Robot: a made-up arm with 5 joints. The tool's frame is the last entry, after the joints.
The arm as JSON. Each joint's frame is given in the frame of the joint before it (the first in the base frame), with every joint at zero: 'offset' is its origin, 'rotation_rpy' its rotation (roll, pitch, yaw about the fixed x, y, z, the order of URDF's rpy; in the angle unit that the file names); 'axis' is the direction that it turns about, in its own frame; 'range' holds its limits. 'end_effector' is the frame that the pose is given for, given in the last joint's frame.
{
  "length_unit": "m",
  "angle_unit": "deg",
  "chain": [
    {
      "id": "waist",
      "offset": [
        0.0,
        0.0,
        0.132
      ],
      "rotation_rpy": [
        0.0,
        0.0,
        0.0
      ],
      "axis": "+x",
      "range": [
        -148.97,
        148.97
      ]
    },
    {
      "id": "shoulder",
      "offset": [
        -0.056,
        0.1,
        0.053
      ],
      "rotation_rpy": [
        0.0,
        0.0,
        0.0
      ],
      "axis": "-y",
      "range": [
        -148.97,
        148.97
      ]
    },
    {
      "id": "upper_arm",
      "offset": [
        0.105,
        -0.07,
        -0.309
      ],
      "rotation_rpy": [
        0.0,
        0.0,
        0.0
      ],
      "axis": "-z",
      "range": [
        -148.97,
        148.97
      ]
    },
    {
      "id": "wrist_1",
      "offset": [
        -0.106,
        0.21,
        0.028
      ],
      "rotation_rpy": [
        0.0,
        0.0,
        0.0
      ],
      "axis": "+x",
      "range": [
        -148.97,
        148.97
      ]
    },
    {
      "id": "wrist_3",
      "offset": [
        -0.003,
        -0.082,
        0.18
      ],
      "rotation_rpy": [
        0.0,
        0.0,
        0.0
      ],
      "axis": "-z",
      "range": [
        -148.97,
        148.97
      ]
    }
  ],
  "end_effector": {
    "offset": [
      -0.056,
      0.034,
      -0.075
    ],
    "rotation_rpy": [
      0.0,
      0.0,
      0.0
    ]
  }
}
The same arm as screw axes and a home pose.
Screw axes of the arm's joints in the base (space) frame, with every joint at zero. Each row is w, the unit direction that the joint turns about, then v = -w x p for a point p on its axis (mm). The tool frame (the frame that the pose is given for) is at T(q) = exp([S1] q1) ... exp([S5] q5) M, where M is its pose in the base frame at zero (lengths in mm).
S1 = (1, 0, 0, 0, 132, 0)
S2 = (0, -1, 0, 185, 0, 56)
S3 = (0, 0, -1, -30, 49, 0)
S4 = (1, 0, 0, 0, -96, -240)
S5 = (0, 0, -1, -158, -60, 0)
M: xyz -116 192 9 (mm) quaternion w x y z 1 0 0 0
Joint limits (rad, base to tool): -2.6..2.6 -2.6..2.6 -2.6..2.6 -2.6..2.6 -2.6..2.6

